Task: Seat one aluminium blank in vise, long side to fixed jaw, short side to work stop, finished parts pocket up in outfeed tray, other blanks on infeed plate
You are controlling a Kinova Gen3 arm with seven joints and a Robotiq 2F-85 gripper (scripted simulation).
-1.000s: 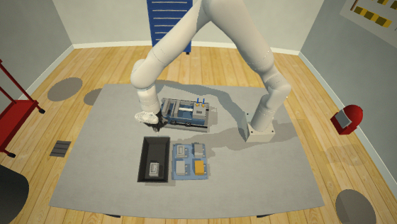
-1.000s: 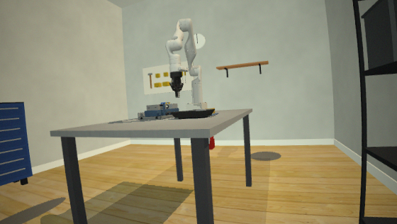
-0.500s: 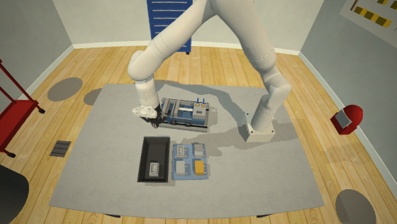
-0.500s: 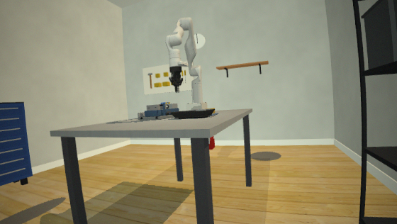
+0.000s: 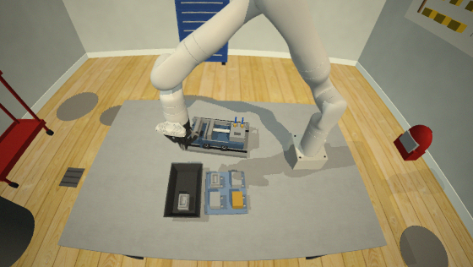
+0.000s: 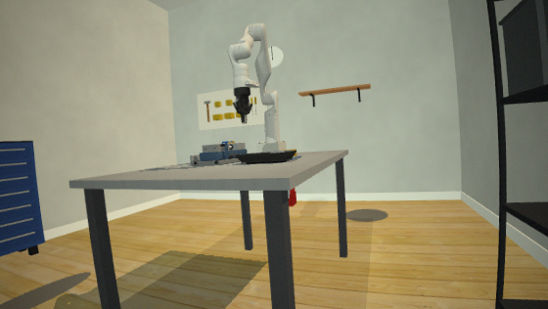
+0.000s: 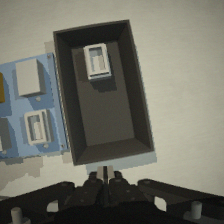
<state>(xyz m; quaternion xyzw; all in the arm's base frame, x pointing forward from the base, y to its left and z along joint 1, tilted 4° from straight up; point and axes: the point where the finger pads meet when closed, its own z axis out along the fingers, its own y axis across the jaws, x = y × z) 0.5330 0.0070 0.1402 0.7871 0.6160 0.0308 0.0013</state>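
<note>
Right now the brass blank is 190 mm behind my hand, 170 mm below it and 160 mm to the left of it. Round my hand: hose block: 230 mm behind, 150 mm to the right, 120 mm below; then vise: 170 mm to the right, 160 mm below, 140 mm behind.
</note>
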